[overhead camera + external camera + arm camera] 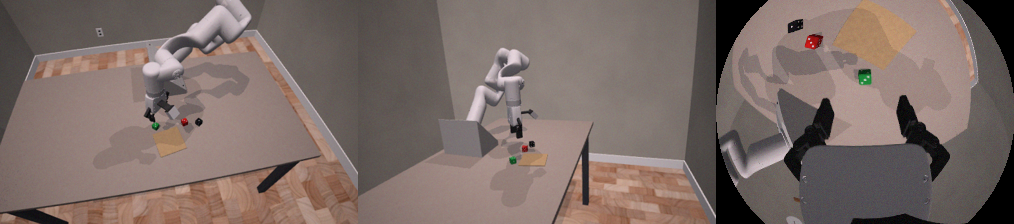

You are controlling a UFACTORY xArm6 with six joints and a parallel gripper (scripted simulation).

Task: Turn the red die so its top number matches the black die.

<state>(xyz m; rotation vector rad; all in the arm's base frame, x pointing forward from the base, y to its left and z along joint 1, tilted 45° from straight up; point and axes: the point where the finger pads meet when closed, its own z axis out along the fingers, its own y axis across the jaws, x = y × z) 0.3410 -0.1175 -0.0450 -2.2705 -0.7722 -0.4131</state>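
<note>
My gripper is now 3 cm past the green die, 2 cm to the left of it and 14 cm above it. Also, from my hand: black die: 1 cm ahead, 21 cm to the left, 14 cm below; then tan mat: 7 cm ahead, 3 cm to the left, 16 cm below; then red die: 1 cm behind, 14 cm to the left, 14 cm below.
</note>
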